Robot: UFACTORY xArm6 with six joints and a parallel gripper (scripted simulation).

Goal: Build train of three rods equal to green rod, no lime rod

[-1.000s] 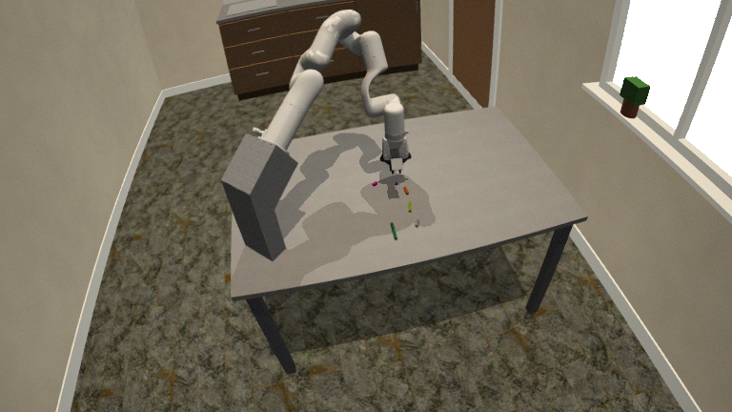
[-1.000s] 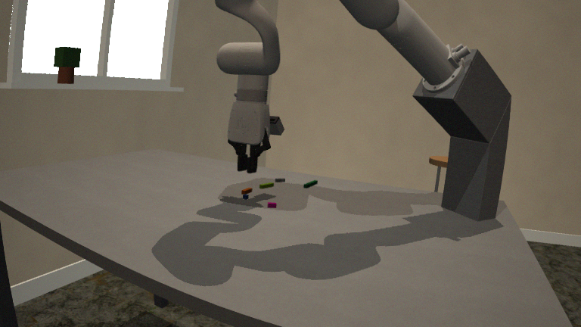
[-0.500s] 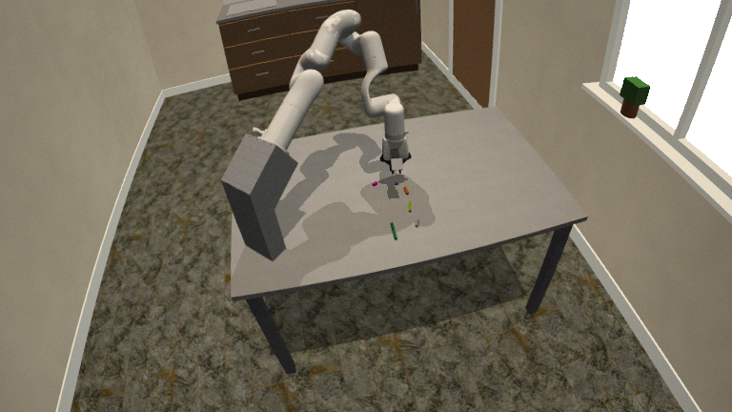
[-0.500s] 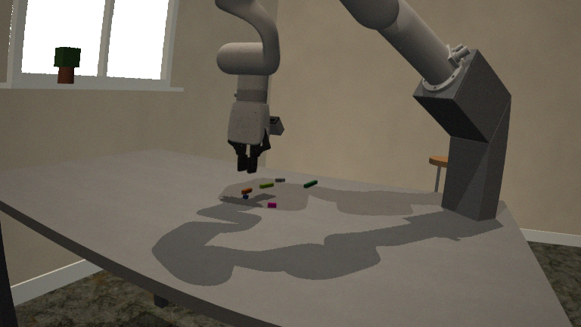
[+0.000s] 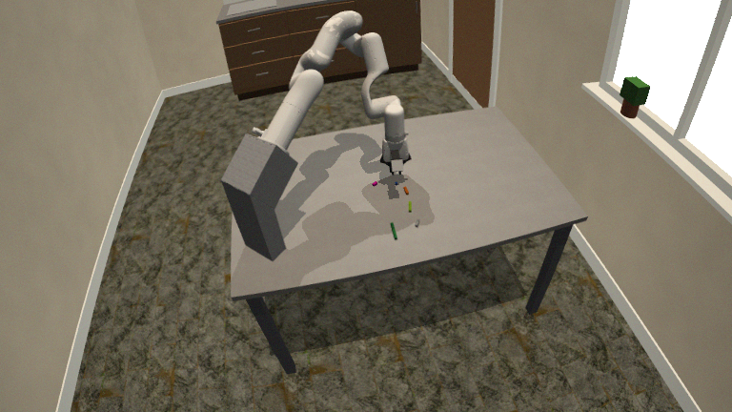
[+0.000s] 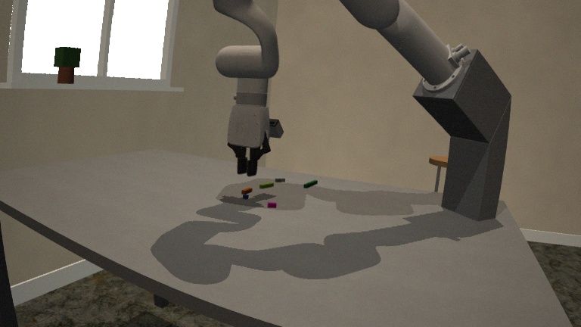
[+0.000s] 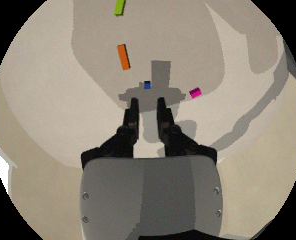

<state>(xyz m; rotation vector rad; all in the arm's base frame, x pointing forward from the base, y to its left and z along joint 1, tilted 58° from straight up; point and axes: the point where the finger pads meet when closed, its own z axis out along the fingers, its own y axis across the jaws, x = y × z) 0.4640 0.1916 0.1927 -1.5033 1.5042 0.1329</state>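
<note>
The blue rod lies 80 mm below my hand. Round my hand: lime rod (70 mm ahead, 130 mm to the right, 80 mm below); then orange rod (50 mm ahead, 40 mm to the right, 80 mm below); then magenta rod (90 mm behind, 10 mm to the right, 80 mm below).
</note>
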